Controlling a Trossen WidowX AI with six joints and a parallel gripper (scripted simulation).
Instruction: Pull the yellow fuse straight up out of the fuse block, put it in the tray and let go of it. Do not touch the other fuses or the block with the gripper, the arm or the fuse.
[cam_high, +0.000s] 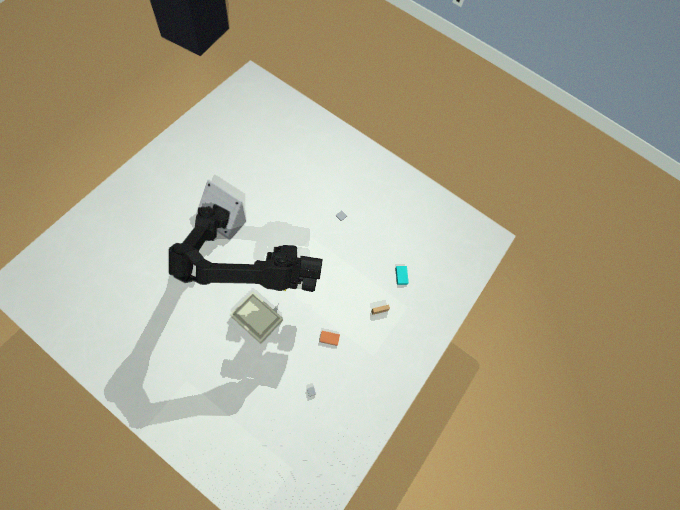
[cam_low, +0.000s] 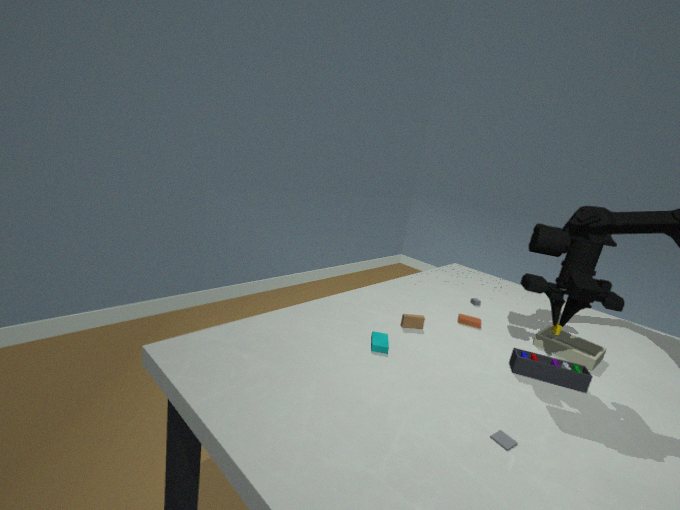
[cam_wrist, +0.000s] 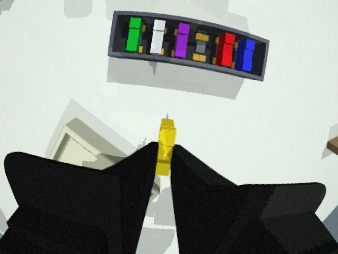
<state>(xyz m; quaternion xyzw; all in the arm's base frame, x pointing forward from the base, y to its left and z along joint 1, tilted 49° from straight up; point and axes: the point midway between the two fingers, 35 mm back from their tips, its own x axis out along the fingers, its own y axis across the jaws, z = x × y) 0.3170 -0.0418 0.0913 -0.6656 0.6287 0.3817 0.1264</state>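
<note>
Right now the beige tray is 12 cm to the right of my gripper tip, 9 cm below it and 4 cm behind it. From my gripper tip the other things lie so: orange block 20 cm ahead, 9 cm below, 6 cm to the right; then yellow fuse 1 cm below; then tan block 30 cm ahead, 11 cm to the left, 8 cm below.
</note>
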